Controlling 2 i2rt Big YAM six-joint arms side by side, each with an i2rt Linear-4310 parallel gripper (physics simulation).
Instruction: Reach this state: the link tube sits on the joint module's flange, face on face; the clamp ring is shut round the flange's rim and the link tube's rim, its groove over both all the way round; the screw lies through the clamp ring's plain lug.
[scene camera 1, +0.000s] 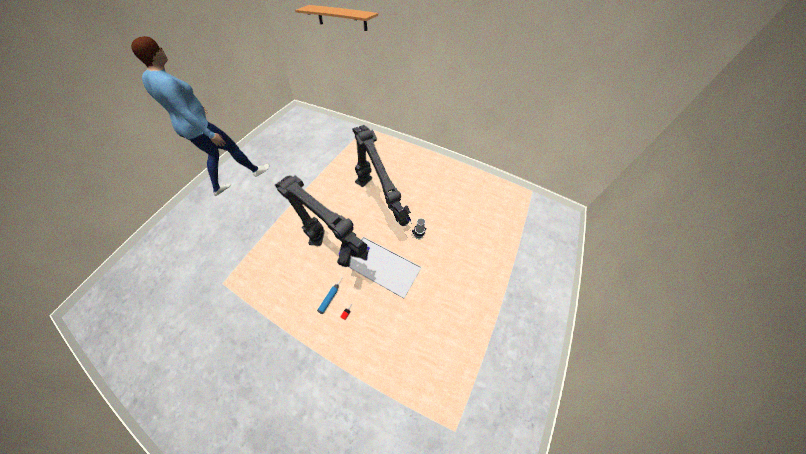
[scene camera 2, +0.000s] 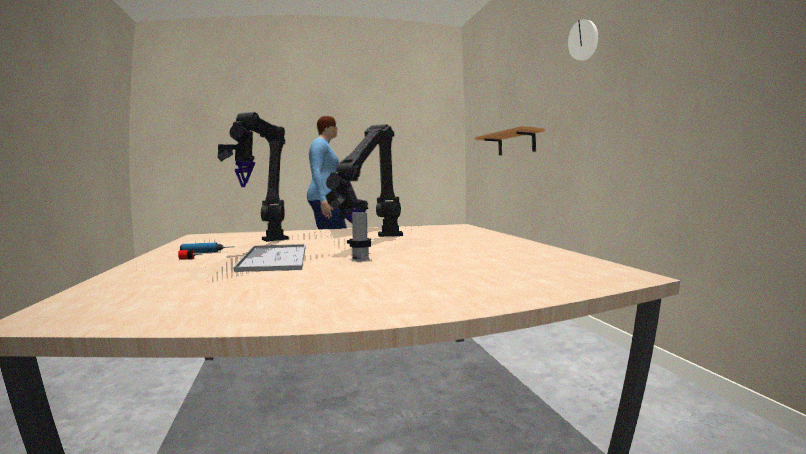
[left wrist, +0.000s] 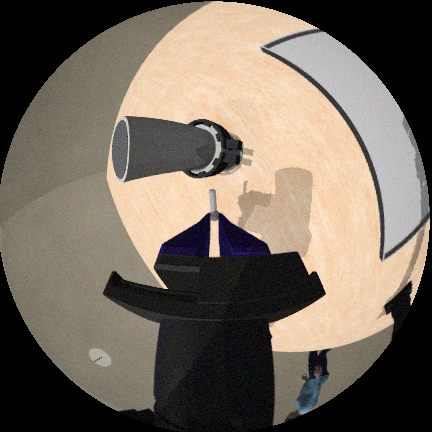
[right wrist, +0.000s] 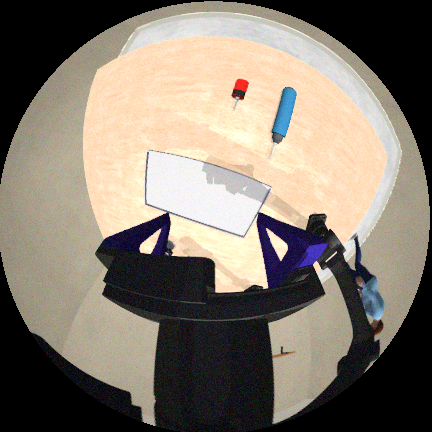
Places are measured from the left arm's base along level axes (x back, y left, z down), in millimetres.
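Pixels of known places: left gripper, fingertip midpoint: (scene camera 1: 410, 220) (left wrist: 213, 217); right gripper, fingertip midpoint: (scene camera 1: 357, 258) (scene camera 2: 244, 185) (right wrist: 213, 216); left arm's base at its link origin: (scene camera 1: 363, 180) (scene camera 2: 390, 235) (right wrist: 253, 288); right arm's base at its link origin: (scene camera 1: 316, 237) (scene camera 2: 275, 239) (right wrist: 314, 225).
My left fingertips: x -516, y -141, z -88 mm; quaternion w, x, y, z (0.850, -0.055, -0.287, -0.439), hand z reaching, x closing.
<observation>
Ahead of a thing's pixels: the offset from my left fingertips to its top centre. "*": to the spot under its first point.
The grey link tube @(dx -81, dy -9, dz -72 mm) (scene camera 1: 420, 223) (scene camera 2: 359, 225) (left wrist: 160, 150) stands upright on the joint module @(dx -81, dy -9, dz +24 mm) (scene camera 2: 360, 253). The black clamp ring @(* dx -118, dy -11, dz +25 mm) (scene camera 2: 359, 243) (left wrist: 228, 145) lies round the joint between them; its lugs face right in the left wrist view. Whether its groove covers both rims cannot be told. My left gripper (scene camera 2: 354, 214) (left wrist: 213, 217) is shut on the small grey screw @(dx -12, dy -13, dz -15 mm) (left wrist: 213, 200), which points out from the fingertips. A short gap shows between screw and ring in the left wrist view. My right gripper (scene camera 2: 243, 184) (right wrist: 213, 216) is open and empty, high above the table.
A white tray @(dx -25, dy -323, dz +72 mm) (scene camera 1: 389, 270) (scene camera 2: 270, 268) (right wrist: 195, 195) with a dark rim lies beside the module. A blue screwdriver @(dx +97, dy -642, dz +47 mm) (scene camera 1: 328, 298) (scene camera 2: 200, 247) (right wrist: 285, 112) and a short red one @(dx -37, dy -656, dz +54 mm) (scene camera 1: 345, 314) (scene camera 2: 185, 254) (right wrist: 240, 87) lie beyond the tray. A person (scene camera 1: 180, 107) (scene camera 2: 321, 169) stands behind the arms.
</observation>
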